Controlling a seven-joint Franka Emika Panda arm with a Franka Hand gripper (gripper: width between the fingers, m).
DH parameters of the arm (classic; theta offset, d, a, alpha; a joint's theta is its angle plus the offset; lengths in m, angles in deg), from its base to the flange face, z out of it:
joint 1: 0 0.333 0 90
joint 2: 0 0 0 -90
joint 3: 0 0.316 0.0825 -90
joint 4: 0 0 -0.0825 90
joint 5: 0 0.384 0 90
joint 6: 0 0 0.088 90
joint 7: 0 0.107 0 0
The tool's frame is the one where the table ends.
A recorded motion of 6 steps. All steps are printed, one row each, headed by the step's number.
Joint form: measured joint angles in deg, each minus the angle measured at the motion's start. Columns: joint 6, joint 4, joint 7, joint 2, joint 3, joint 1, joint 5.
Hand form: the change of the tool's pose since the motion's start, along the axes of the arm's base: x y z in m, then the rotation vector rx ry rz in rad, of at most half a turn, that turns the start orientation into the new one. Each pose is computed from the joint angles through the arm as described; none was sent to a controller.
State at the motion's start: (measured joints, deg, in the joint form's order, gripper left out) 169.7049 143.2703 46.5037 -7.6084 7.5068 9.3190 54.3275
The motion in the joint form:
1: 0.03 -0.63 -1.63 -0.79 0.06 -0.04 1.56
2: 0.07 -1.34 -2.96 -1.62 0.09 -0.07 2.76
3: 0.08 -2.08 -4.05 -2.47 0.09 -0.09 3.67
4: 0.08 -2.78 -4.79 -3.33 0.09 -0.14 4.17
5: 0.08 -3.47 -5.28 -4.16 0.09 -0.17 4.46
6: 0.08 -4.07 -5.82 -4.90 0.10 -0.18 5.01
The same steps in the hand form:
1: 0.0020 -0.0003 -0.0035 0.0041 -0.0007 0.0019
2: 0.0046 -0.0003 -0.0066 0.0071 -0.0018 0.0041
3: 0.0075 -0.0001 -0.0098 0.0094 -0.0024 0.0067
4: 0.0105 0.0001 -0.0131 0.0102 -0.0014 0.0095
5: 0.0135 0.0006 -0.0162 0.0109 -0.0003 0.0120
6: 0.0158 0.0010 -0.0193 0.0132 0.0013 0.0117

